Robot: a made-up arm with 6 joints.
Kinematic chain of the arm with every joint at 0, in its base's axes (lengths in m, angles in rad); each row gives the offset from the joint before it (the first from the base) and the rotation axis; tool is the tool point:
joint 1: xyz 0 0 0.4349 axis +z
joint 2: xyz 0.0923 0 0 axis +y
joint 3: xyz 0 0 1.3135 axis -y
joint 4: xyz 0 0 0.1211 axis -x
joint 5: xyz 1.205 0 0 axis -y
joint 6: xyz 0.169 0 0 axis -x
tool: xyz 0 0 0
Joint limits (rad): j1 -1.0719..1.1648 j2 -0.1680..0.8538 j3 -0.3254..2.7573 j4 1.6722..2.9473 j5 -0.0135..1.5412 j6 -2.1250..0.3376
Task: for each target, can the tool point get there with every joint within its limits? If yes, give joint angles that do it. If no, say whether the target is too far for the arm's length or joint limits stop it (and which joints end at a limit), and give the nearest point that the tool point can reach.
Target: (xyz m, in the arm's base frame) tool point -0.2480 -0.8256 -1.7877
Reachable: no: joint limits stop it (at a limit: joint 1, joint 2, joint 3, joint 4) | nearest point 0.7796 -1.3806 0.0780 | short by 2.201 m
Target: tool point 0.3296 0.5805 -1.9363
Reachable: no: joint limits stop it (at a limit: joint 2, joint 3, joint 4) | nearest point 0.7840 1.3808 0.0769 | short by 2.214 m
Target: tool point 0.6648 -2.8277 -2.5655
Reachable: no: too far | nearest point 0.8204 -1.5105 0.0744 | short by 2.954 m
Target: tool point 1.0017 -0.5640 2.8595
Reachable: yes | joints -0.5927 0.4705 1.6454 2.1520 0.7067 -1.1281
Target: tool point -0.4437 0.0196 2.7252
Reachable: yes | joints 0.0408 0.2530 2.5119 2.7838 0.6910 -0.1951
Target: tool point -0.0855 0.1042 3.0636
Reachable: yes | joints -0.5724 -0.0496 1.6308 2.7845 0.7730 -1.2514
